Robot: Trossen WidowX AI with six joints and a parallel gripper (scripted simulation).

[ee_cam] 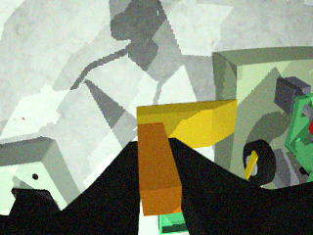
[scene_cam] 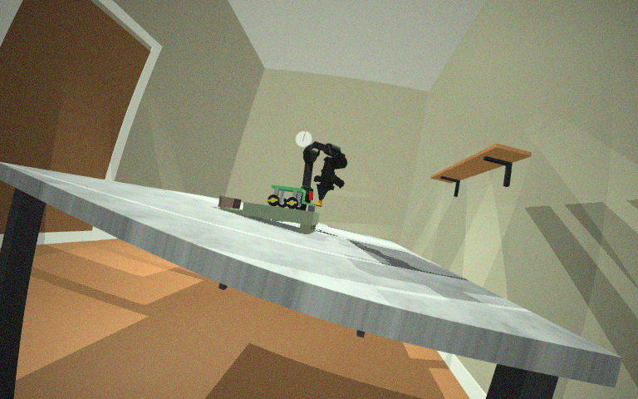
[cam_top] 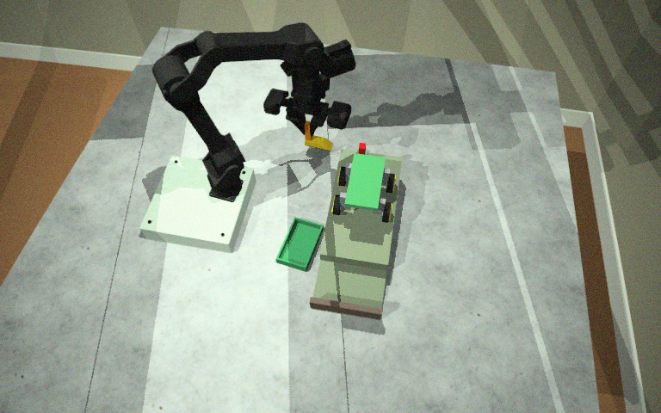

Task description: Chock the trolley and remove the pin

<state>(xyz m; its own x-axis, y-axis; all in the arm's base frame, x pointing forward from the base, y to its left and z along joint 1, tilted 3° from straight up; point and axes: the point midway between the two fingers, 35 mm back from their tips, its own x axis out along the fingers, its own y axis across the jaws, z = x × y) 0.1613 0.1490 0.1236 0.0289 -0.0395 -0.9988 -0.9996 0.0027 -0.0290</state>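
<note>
My gripper tip is now 13 cm short of the stop pin and 2 cm above it. The rest, counted from my gripper tip: brown stop block (35 cm to the right, 19 cm ahead, 11 cm below); then trolley (16 cm ahead, 9 cm to the right, 3 cm below); then yellow chock (2 cm ahead, 1 cm below).
</note>
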